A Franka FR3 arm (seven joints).
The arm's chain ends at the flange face. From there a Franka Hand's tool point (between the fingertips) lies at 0.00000 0.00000 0.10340 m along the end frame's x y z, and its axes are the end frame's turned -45 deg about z.
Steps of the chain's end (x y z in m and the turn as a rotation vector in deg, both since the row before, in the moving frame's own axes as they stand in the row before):
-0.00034, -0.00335, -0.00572, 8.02, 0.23, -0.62
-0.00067, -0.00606, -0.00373, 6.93, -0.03, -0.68
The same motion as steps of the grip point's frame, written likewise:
0.01257, -0.01257, -0.00673, 5.51, 5.83, -0.62
0.01254, -0.01367, -0.00449, 4.92, 4.88, -0.68

